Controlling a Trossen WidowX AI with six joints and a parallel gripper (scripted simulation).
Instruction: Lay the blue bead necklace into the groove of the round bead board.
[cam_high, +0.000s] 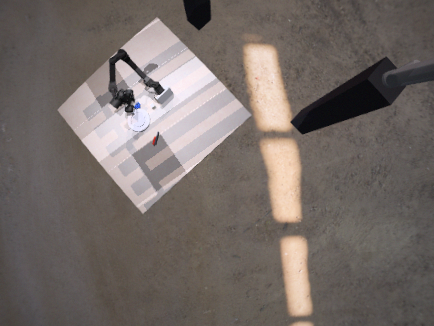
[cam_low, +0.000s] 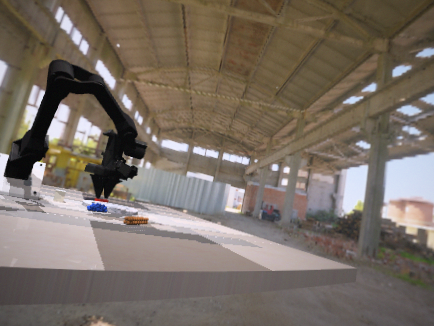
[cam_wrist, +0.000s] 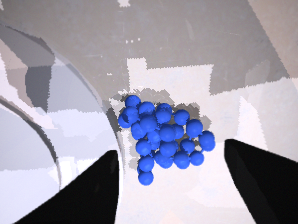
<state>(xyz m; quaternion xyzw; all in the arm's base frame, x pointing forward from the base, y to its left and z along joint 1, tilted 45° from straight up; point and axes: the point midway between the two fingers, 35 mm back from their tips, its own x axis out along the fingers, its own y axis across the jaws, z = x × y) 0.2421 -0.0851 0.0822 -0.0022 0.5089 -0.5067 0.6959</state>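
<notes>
The round white bead board is 110 mm to the left of my gripper tip, 70 mm ahead of it and 30 mm below it. From my gripper tip the other things lie so: small white block (120 mm to the left, 100 mm behind, 30 mm below); then red pen-like object (340 mm to the left, 90 mm ahead, 40 mm below).
</notes>
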